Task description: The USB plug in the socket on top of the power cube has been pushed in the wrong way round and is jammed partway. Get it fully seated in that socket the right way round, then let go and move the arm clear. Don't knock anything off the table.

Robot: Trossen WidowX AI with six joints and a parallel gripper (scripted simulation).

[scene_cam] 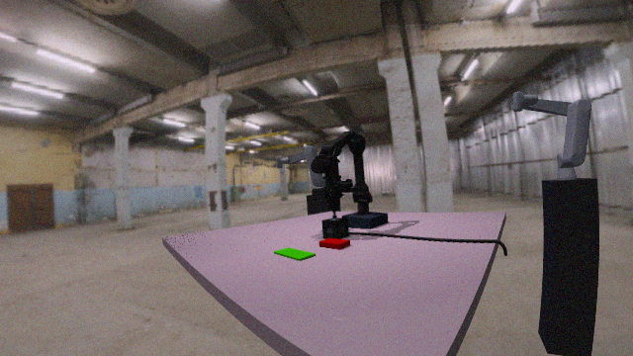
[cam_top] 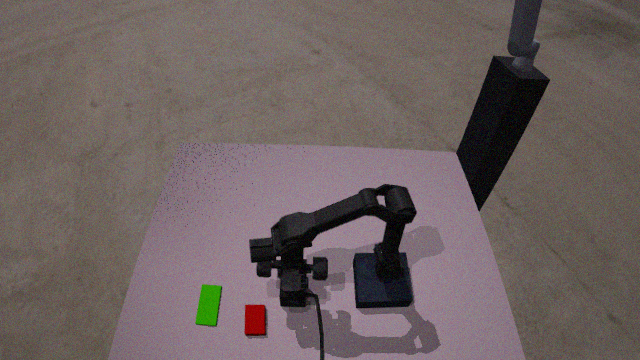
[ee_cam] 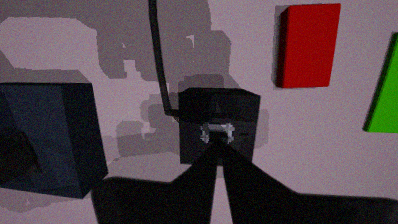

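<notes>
The metal-rimmed socket lies 4 cm below my gripper tip. The rest, counted from my gripper tip: dark USB plug (2 cm below); then red pad (13 cm ahead, 7 cm to the left, 10 cm below); then green pad (27 cm ahead, 10 cm below).
</notes>
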